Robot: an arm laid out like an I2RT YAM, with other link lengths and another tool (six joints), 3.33 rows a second.
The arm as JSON. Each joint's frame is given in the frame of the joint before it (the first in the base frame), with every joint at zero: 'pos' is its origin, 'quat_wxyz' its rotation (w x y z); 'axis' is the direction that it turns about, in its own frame. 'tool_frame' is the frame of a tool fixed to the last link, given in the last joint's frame.
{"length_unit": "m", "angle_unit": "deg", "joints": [
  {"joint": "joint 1", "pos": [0.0, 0.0, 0.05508], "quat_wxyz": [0.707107, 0.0, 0.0, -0.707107], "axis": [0.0, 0.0, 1.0]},
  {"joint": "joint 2", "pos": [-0.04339, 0.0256, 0.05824], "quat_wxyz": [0.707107, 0.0, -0.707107, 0.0], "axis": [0.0, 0.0, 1.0]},
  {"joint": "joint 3", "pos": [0.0, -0.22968, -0.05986], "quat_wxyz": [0.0, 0.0, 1.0, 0.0], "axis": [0.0, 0.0, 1.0]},
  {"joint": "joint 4", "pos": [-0.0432, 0.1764, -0.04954], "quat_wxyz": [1.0, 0.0, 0.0, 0.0], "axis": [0.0, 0.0, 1.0]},
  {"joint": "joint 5", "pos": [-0.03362, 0.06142, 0.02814], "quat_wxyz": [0.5, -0.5, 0.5, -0.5], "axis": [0.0, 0.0, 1.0]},
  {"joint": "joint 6", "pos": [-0.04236, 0.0, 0.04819], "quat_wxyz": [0.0, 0.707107, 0.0, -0.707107], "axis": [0.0, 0.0, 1.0]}
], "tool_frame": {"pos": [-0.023, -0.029, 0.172], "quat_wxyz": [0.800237, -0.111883, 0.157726, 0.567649]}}
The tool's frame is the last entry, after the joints.
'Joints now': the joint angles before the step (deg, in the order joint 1, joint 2, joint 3, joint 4, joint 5, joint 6). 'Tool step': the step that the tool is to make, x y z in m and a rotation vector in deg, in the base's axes. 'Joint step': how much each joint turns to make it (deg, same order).
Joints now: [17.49 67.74 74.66 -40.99 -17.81 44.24]
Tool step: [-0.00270 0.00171 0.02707 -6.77 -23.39 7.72]
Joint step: [-0.09 -9.02 -11.18 17.43 -1.00 -16.29]
